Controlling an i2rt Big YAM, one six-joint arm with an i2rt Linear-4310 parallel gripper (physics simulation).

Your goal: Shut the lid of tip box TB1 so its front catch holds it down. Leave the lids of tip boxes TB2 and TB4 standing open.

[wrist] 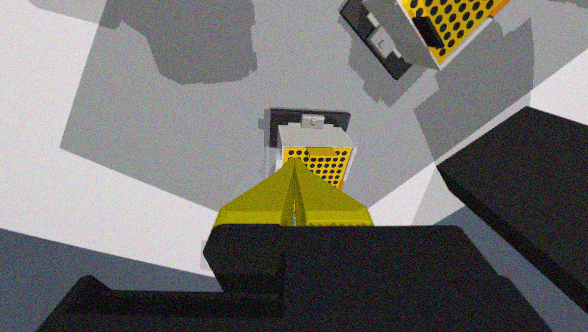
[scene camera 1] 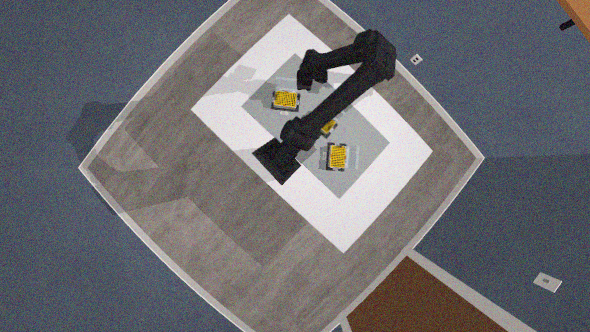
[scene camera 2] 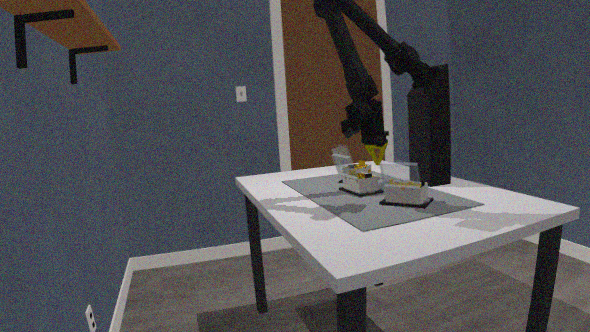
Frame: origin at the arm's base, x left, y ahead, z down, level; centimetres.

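Seen in the pictures: gripper, between the fingertips: (wrist: pixel 294 165) (scene camera 1: pixel 302 89) (scene camera 2: pixel 378 164); arm's base, origin of its link: (scene camera 1: pixel 277 160) (scene camera 2: pixel 426 78).
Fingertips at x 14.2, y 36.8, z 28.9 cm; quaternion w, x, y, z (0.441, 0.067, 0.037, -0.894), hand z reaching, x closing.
Offsets run from my fingertips to a thing's middle. "*": to the spot under its first point. Level surfaces: height alone.
My gripper (scene camera 2: pixel 377 162) (wrist: pixel 294 165) is shut and empty, its yellow fingertips together in the air above the boxes. In the wrist view the tips overlap the yellow rack of the middle tip box (scene camera 1: pixel 328 126) (scene camera 2: pixel 361 186) (wrist: pixel 322 136); a pale translucent lid edge @(* dz +4.0, dx +2.7, dy -0.3 cm) (wrist: pixel 272 161) shows along its left side, its angle unclear. Another box @(dz +9.6, dx +4.3, dy -9.1 cm) (scene camera 1: pixel 285 100) (scene camera 2: pixel 406 194) has its clear lid @(* dz +1.0, dx +9.7, dy -1.4 cm) (scene camera 2: pixel 400 171) standing up. The third box (scene camera 1: pixel 337 157) (wrist: pixel 452 25) has an upright lid @(* dz -0.3, dx -17.4, dy +3.5 cm) (scene camera 2: pixel 341 159). The arm partly covers the middle box in scene camera 1. The TB labels are unreadable.
The boxes stand on a grey mat @(dz +12.9 cm) (scene camera 1: pixel 367 142) (scene camera 2: pixel 365 220) (wrist: pixel 125 140) on the white table @(dz +13.2 cm) (scene camera 1: pixel 345 227) (scene camera 2: pixel 340 265). The arm's black base column (scene camera 1: pixel 276 162) (scene camera 2: pixel 430 130) stands by one table edge. A wall shelf (scene camera 2: pixel 75 20) is high at the left.
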